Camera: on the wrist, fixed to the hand. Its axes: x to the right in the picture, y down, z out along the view.
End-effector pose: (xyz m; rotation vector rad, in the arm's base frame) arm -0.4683 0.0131 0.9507 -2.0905 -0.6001 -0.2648
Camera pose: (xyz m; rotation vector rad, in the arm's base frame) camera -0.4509 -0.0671 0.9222 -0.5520 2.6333 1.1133
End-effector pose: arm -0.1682 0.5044 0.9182 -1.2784 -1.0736 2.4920
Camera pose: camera -0.1033 0.4735 0.8694 0.8921 -0.9738 0.0155
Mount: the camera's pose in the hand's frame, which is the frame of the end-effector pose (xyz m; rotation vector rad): -0.0219 0.0666 -0.0513 -0.0215 -0.2946 -3.0325
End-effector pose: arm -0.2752 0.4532 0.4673 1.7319 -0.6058 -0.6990
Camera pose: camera -0.2566 0.4859 0.5456 -0.6872 -1.7773 1.7068
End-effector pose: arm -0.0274 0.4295 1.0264 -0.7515 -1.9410 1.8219
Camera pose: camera 0.0292 0.4581 0.9670 1.7128 -0.7482 -0.3127
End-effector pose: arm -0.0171 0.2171 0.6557 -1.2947 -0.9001 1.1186
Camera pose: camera 0.0187 0.1785 0.5866 0.9770 -1.5371 -1.2106
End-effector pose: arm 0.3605 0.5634 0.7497 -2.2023 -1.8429 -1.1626
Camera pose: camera 0.3916 0.5013 0.8019 -1.2978 1.8281 -0.0624
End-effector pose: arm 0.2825 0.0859 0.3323 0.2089 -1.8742 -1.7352
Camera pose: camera 0.3437 0.0617 0.3890 -1.4171 -0.0479 0.7287
